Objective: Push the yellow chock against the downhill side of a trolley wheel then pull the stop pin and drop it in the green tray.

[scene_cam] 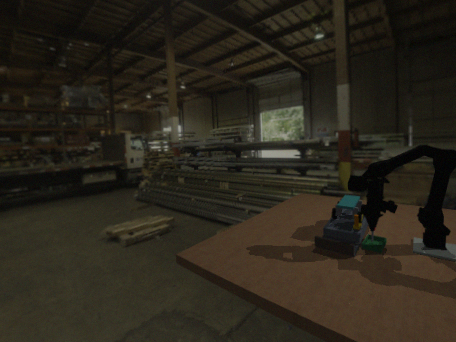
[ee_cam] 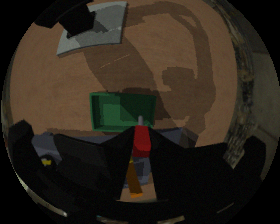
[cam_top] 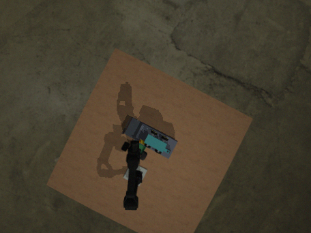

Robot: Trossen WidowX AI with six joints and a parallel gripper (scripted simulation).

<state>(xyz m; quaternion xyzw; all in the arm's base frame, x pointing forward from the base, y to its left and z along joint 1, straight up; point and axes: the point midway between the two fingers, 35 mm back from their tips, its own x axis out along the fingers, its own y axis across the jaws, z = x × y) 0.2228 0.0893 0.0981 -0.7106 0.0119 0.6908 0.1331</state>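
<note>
My gripper tip is 10 mm past the green tray, 20 mm to the left of it and 80 mm above it. Also, from my gripper tip: red-headed stop pin: right at my gripper tip; grey ramp: 100 mm ahead, 140 mm to the right, 30 mm below; yellow chock: 60 mm ahead, 50 mm to the right, 10 mm above.
</note>
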